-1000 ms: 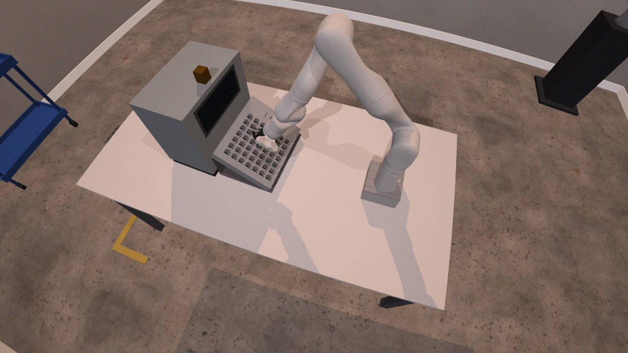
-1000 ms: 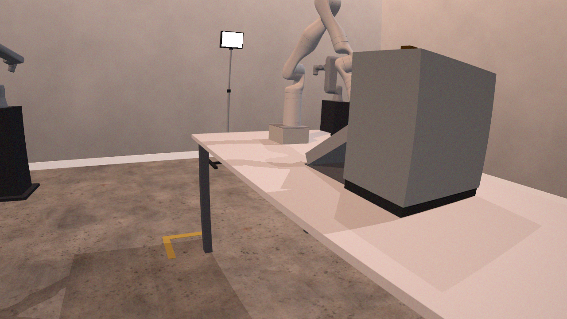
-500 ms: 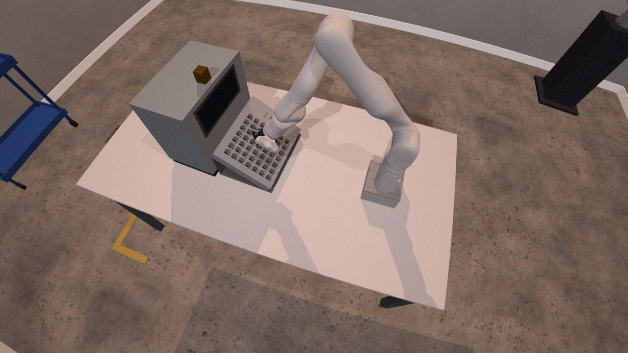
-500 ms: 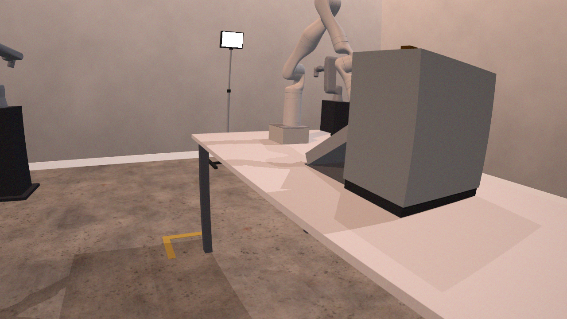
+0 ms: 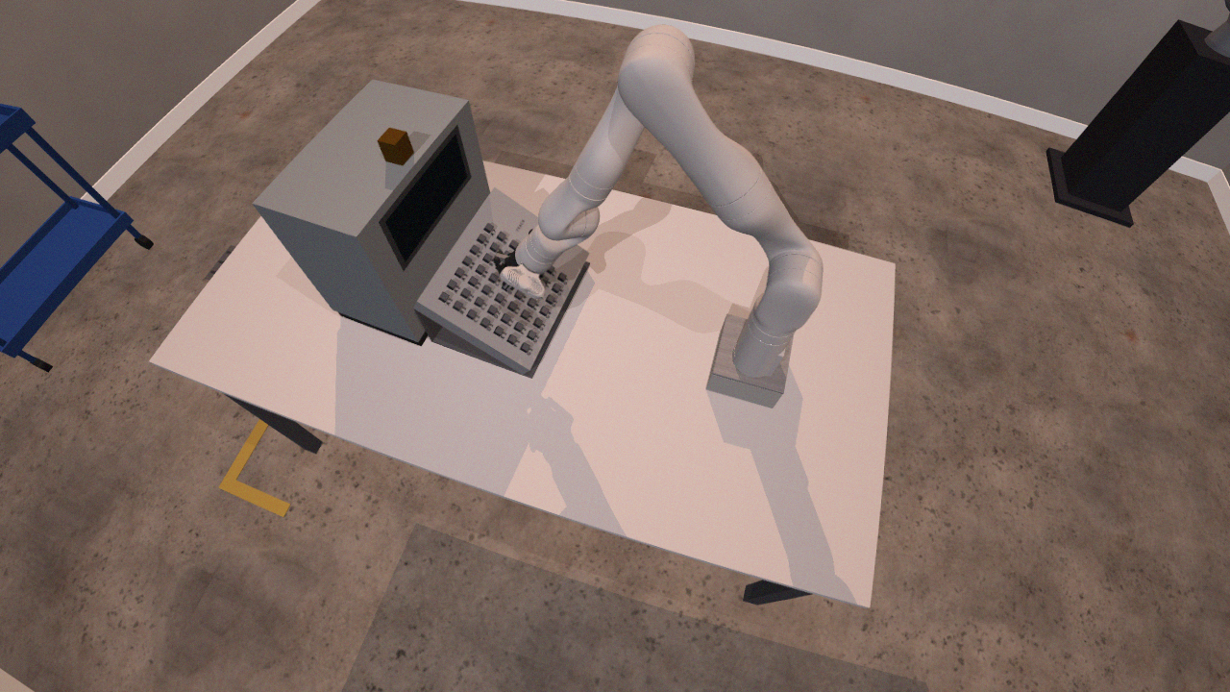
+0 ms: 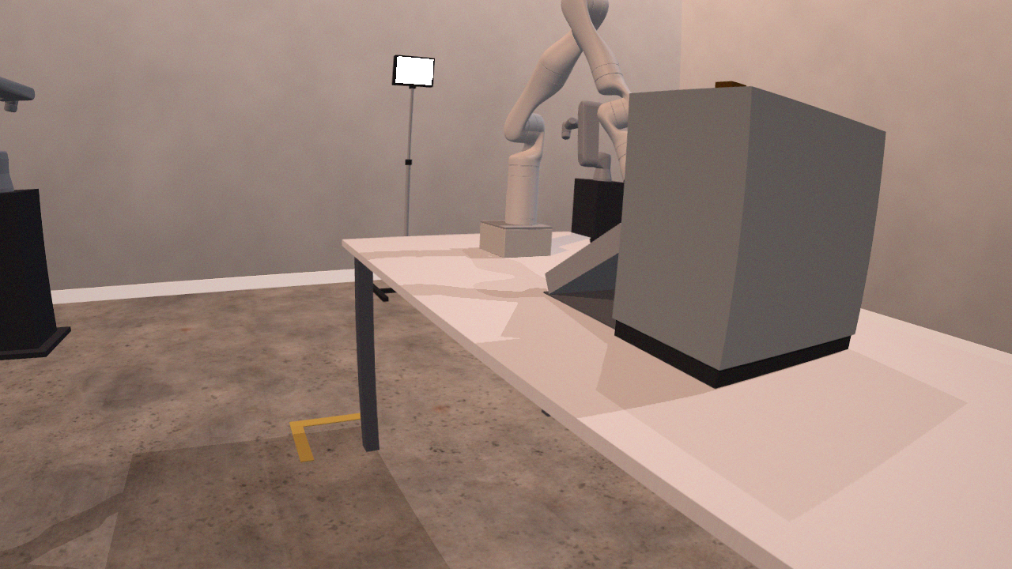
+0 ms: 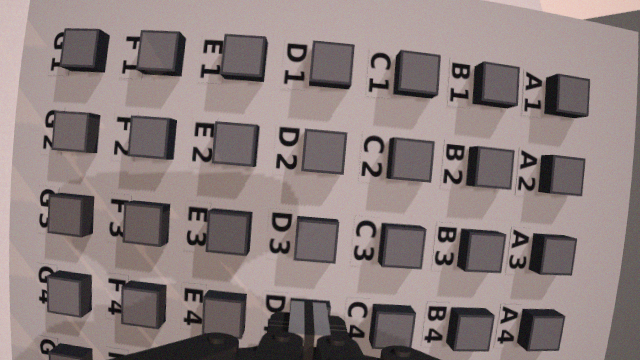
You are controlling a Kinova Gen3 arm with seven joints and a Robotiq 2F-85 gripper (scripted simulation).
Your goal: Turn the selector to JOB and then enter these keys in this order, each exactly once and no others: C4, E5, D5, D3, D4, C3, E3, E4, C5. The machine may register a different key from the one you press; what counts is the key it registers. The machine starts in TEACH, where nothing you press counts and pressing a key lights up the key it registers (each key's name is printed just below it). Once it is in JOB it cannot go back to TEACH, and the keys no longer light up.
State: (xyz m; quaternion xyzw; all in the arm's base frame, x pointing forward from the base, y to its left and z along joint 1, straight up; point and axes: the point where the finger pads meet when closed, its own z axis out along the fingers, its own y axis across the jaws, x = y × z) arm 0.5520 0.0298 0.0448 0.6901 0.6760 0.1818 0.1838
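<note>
Now: the key E5 2 cm behind my hand, 3 cm to the right of it and 4 cm below it. Round my hand: key: 4 cm ahead; then key D3: 1 cm ahead, 3 cm to the left, 2 cm below; then key D5: 1 cm ahead, 3 cm to the right, 2 cm below.
</note>
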